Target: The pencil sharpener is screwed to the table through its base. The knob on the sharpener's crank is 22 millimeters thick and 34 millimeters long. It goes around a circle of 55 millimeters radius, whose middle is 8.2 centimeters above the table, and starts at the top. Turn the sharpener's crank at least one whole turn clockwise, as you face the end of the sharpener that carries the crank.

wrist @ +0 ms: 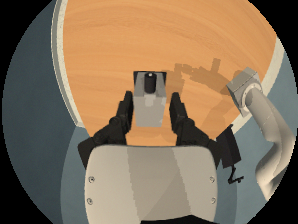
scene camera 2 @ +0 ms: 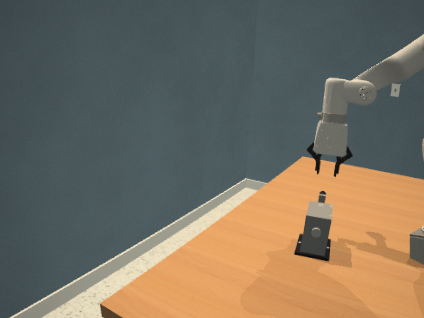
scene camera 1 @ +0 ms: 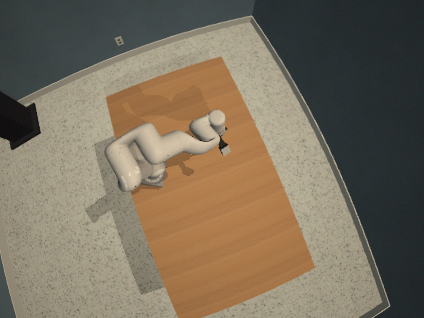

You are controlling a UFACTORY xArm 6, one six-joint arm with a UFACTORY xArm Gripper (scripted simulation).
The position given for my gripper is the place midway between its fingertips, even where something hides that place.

I see my gripper (scene camera 2: pixel 326 174) and a grey pencil sharpener (scene camera 2: pixel 313 241).
My gripper also shows in the wrist view (wrist: pixel 151 99). The grey pencil sharpener is seen too in the wrist view (wrist: pixel 148 113).
